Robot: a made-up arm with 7 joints. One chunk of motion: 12 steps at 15 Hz.
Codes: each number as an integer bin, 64 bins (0 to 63) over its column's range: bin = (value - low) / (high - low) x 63, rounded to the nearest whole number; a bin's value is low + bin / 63 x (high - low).
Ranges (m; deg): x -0.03..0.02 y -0.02..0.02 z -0.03..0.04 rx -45..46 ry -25..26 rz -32..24
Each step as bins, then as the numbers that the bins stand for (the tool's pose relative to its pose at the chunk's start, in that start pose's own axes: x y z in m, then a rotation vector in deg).
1 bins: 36 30 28 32 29 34
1 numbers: -0.0014 -0.0010 0.0011 1.22 -1.52 -1.78
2 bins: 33 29 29 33 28 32
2 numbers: -0.0038 -0.0016 0.0022 2.67 -2.33 -3.56
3 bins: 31 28 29 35 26 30
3 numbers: -0.0054 -0.0022 0.0022 5.56 -3.95 -5.33
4 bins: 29 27 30 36 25 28
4 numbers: -0.0070 -0.0029 0.0033 7.00 -4.76 -7.11
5 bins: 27 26 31 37 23 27
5 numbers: -0.0086 -0.0035 0.0044 8.44 -6.38 -8.00
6 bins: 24 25 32 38 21 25
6 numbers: -0.0110 -0.0041 0.0056 9.89 -8.00 -9.78
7 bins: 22 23 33 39 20 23
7 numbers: -0.0125 -0.0054 0.0067 11.33 -8.81 -11.56
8 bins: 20 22 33 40 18 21
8 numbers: -0.0141 -0.0060 0.0067 12.78 -10.43 -13.33
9 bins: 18 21 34 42 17 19
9 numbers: -0.0157 -0.0067 0.0078 15.67 -11.24 -15.11
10 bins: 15 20 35 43 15 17
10 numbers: -0.0181 -0.0073 0.0089 17.11 -12.86 -16.89
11 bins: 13 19 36 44 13 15
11 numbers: -0.0197 -0.0079 0.0100 18.56 -14.48 -18.67
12 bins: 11 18 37 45 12 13
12 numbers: -0.0213 -0.0086 0.0111 20.00 -15.29 -20.44
